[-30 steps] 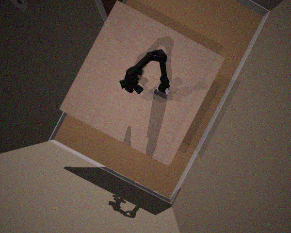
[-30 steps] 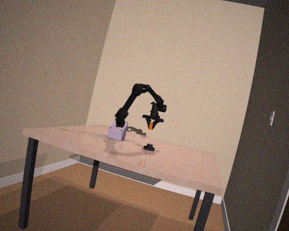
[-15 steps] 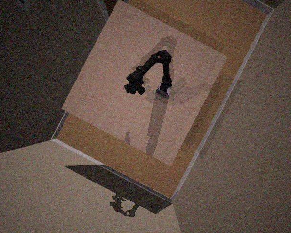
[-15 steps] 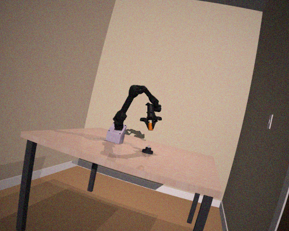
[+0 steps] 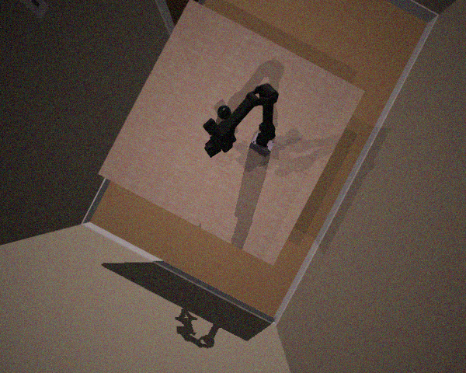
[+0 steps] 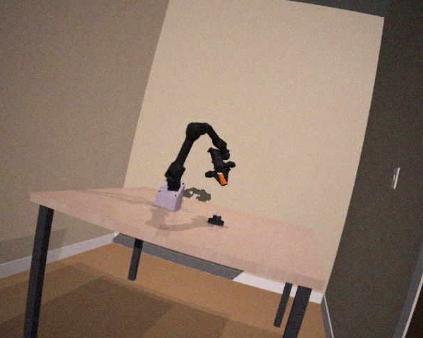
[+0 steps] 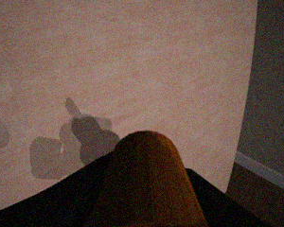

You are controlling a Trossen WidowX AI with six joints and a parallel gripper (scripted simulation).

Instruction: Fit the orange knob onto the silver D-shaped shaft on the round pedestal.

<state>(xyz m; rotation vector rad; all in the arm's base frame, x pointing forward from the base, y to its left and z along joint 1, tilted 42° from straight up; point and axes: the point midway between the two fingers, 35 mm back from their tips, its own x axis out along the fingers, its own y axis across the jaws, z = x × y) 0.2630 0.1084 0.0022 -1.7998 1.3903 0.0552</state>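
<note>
Now: the orange knob 30 mm above my gripper tip, 20 mm behind it and 10 mm to the left of it. From my gripper tip the other things lie so: dark round pedestal 190 mm to the right, 180 mm below, 20 mm ahead.
</note>
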